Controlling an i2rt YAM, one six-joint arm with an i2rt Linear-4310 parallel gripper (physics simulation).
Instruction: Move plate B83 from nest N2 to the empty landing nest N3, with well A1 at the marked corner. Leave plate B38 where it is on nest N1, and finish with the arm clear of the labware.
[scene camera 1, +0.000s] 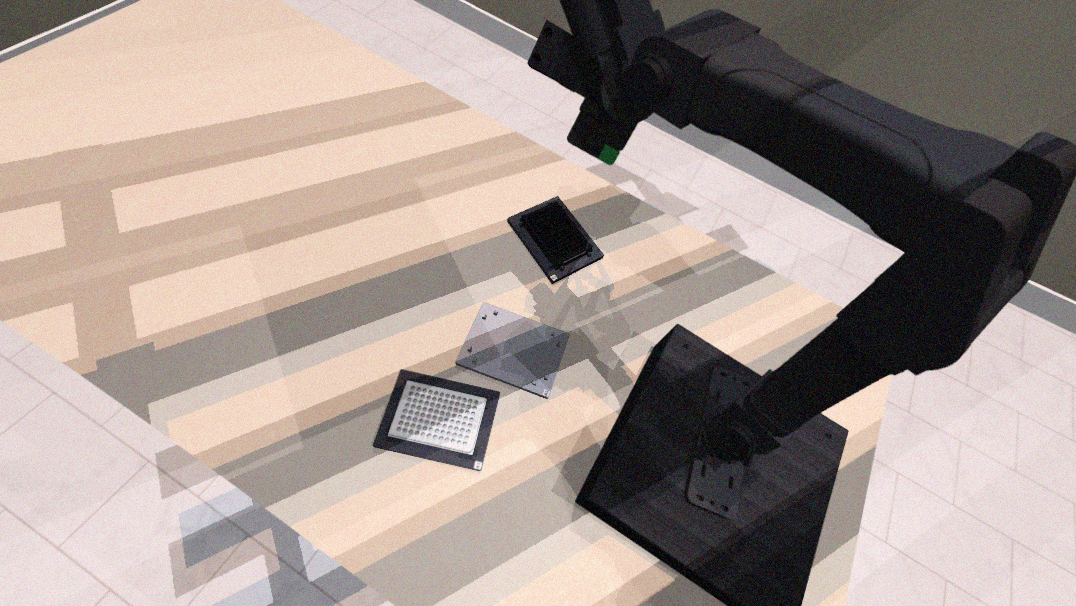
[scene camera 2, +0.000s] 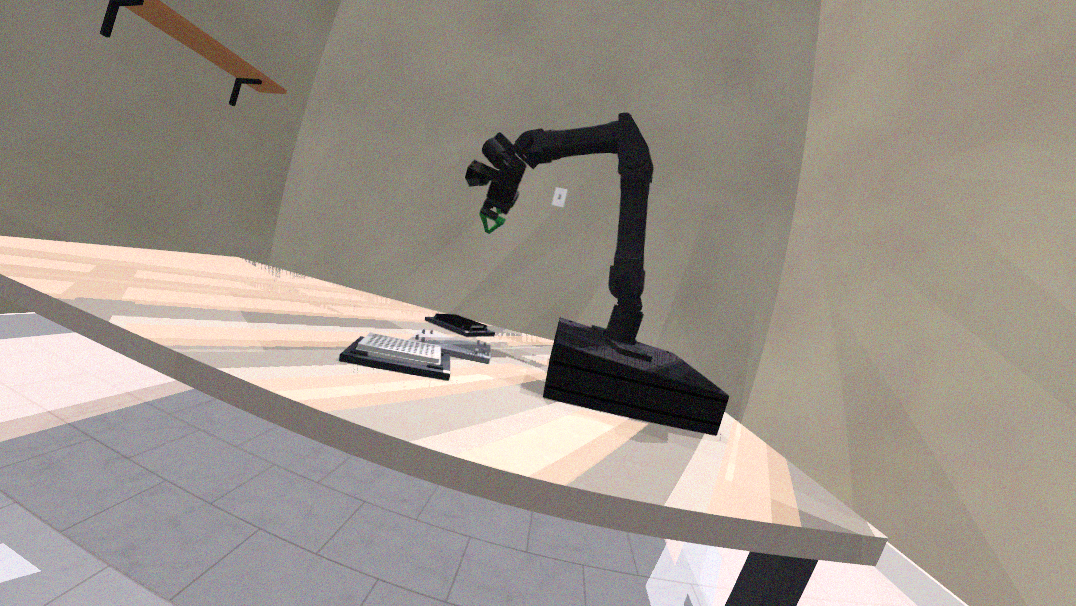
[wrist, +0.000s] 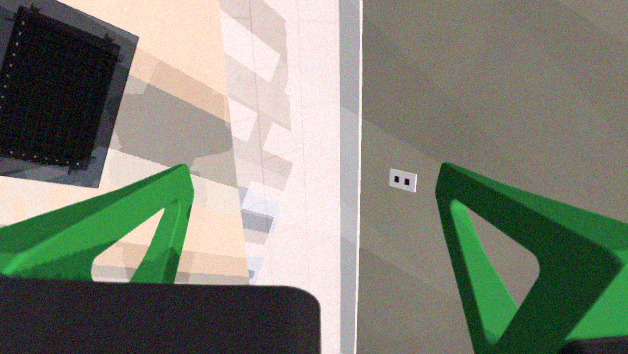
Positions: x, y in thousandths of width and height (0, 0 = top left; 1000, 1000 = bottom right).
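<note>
Open and holding nothing, the gripper (scene camera 1: 569, 167), (scene camera 2: 459, 367), (wrist: 501, 501) is part of the scene. A grey nest plate (scene camera 1: 485, 582), (scene camera 2: 441, 580) is there as well.
</note>
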